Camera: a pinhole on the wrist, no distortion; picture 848 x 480 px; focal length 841.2 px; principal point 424.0 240.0 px. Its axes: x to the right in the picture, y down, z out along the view. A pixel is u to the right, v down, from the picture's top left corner.
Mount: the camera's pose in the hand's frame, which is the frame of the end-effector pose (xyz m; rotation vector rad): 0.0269 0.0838 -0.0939 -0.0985 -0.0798 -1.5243
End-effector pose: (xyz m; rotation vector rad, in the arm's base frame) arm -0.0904 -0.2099 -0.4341 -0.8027 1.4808 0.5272
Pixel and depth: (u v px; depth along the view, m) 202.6 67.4 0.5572
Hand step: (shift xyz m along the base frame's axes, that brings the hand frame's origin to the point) 0.0737 0.5320 0.0065
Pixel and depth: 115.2 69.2 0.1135
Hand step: -0.0929 0.0990 -0.0245
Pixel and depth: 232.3 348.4 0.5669
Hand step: 0.0957 0.5029 -0.1784
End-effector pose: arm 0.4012 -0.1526 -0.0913 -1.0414 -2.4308 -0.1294
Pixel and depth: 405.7 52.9 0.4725
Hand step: -0.0057 0.1542 -0.3788
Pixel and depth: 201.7 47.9 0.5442
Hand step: 0.0845 0.2519 -0.4540
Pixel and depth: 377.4 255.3 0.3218
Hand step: -0.0126 0.1811 -0.1936
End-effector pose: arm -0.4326 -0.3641 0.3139 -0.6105 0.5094 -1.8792
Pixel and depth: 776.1 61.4 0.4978
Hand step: 0.2356 0.0571 0.3630
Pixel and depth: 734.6 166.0 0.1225
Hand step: 0.0517 -0.0392 -0.0023
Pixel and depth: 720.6 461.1 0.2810
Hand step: 0.1018 -0.1209 0.1590
